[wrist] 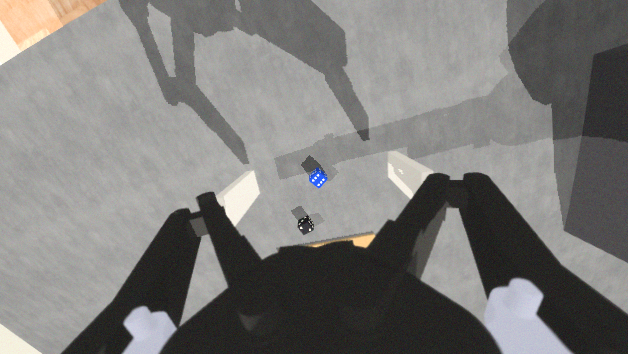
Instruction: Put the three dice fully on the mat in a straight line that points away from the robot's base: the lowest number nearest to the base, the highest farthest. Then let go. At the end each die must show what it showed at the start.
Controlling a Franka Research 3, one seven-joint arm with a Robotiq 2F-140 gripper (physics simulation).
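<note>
My gripper (320, 173) is open, with its two pale finger pads wide apart and nothing held. A blue die (318, 178) with white pips shows between the fingertips in the view, on the grey surface below them. A black die (305, 225) with white pips lies apart from it, lower in the view and close to the mat's edge. Their pips are too small to read surely. A strip of the orange mat (364, 241) with a grey edge shows above the gripper's body, which hides the rest. The third die does not show.
A dark box-like block (600, 190) stands at the right. Shadows of the arm and gripper fall across the grey surface (100, 150). A wooden surface (75, 12) shows past its edge at the top left.
</note>
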